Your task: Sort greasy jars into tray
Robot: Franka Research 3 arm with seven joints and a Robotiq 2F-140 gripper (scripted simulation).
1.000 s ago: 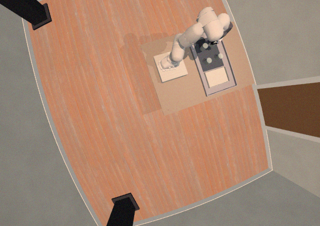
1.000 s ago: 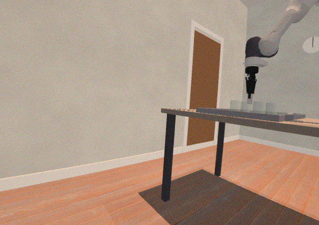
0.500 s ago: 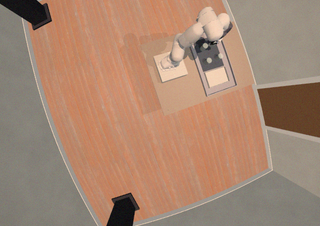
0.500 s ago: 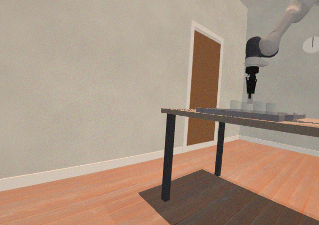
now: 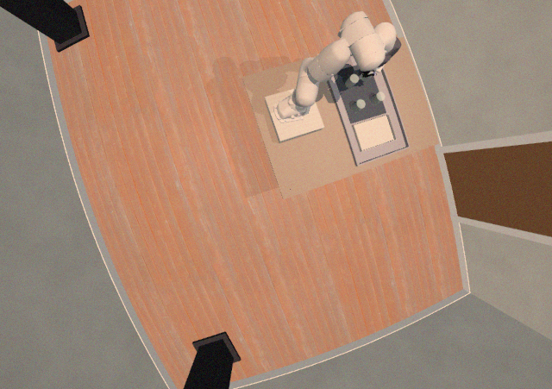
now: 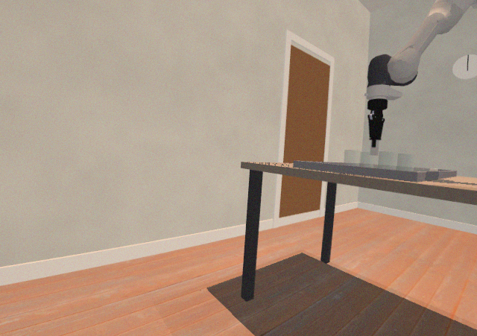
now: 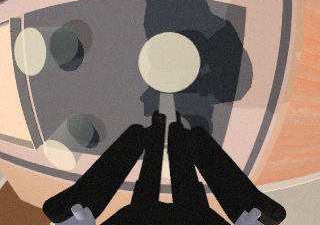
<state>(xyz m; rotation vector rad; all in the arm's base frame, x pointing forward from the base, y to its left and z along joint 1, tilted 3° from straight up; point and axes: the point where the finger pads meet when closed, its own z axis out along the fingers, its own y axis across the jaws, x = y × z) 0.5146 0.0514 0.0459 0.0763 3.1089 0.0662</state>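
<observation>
The grey drying mat is 80 mm to the right of my hand and 110 mm below it. Also, from my hand: tray (10 mm behind, 400 mm to the right, 100 mm below).
</observation>
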